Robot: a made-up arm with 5 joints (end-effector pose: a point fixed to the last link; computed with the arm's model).
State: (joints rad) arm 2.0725 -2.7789 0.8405 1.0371 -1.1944
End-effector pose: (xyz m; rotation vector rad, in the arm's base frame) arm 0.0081 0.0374 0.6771 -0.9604 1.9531 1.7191
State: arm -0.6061 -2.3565 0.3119 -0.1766 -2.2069
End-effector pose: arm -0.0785 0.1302 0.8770 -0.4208 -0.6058 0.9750
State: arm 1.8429 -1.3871 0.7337 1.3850 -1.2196
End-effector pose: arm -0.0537 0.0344 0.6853 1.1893 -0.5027 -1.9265
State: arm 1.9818 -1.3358 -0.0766 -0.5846 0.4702
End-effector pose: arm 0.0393 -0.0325 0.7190 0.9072 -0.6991 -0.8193
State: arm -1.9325 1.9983 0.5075 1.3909 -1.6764
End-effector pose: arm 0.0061 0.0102 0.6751 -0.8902 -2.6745 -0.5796
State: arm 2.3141 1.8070 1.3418 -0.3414 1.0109
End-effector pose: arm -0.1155 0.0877 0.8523 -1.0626 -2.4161 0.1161
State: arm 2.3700 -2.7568 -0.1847 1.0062 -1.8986
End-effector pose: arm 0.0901 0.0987 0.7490 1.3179 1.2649 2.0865
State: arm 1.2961 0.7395 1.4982 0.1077 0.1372
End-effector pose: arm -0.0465 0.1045 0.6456 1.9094 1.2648 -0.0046
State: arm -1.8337 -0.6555 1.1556 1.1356 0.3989
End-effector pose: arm -0.0562 0.2001 0.8138 -0.2210 -1.1825 1.9188
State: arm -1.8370 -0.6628 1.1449 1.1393 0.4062
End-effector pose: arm -0.0576 0.2002 0.8145 -0.2187 -1.1862 1.9169
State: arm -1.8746 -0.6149 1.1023 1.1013 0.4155
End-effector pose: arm -0.0573 0.1969 0.8212 -0.2113 -1.2306 1.8978
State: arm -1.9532 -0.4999 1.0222 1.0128 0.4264
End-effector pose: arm -0.0562 0.1878 0.8347 -0.2018 -1.3353 1.8544
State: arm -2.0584 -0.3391 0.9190 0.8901 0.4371
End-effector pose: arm -0.0571 0.1720 0.8506 -0.2013 -1.4982 1.7870
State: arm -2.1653 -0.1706 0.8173 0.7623 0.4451
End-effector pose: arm -0.0612 0.1527 0.8627 -0.2187 -1.6863 1.7042
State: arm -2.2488 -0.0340 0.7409 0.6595 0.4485
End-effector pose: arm -0.0660 0.1360 0.8685 -0.2478 -1.8453 1.6266
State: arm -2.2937 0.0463 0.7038 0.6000 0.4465
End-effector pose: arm -0.0684 0.1266 0.8698 -0.2718 -1.9341 1.5791
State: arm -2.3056 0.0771 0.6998 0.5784 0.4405
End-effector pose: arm -0.0681 0.1237 0.8697 -0.2832 -1.9581 1.5657
